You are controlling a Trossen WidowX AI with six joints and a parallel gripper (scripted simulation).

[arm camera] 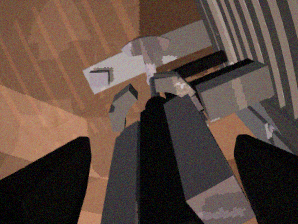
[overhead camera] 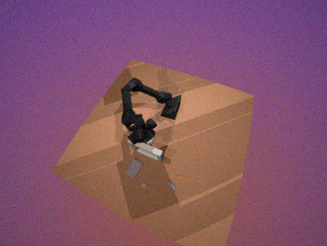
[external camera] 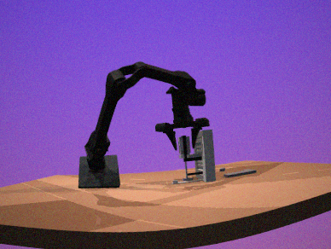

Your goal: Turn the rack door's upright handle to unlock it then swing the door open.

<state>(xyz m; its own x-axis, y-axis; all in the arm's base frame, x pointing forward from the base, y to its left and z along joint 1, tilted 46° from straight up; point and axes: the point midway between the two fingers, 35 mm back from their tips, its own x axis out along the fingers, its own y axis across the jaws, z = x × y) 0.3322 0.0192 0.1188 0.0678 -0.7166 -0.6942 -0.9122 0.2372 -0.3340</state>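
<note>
My gripper tip is now 10 mm to the right of the upright handle and 20 mm above it. Round my gripper tip: orange piece (140 mm ahead, 310 mm to the left, 120 mm below); then flat grey plate (210 mm ahead, 120 mm below).
</note>
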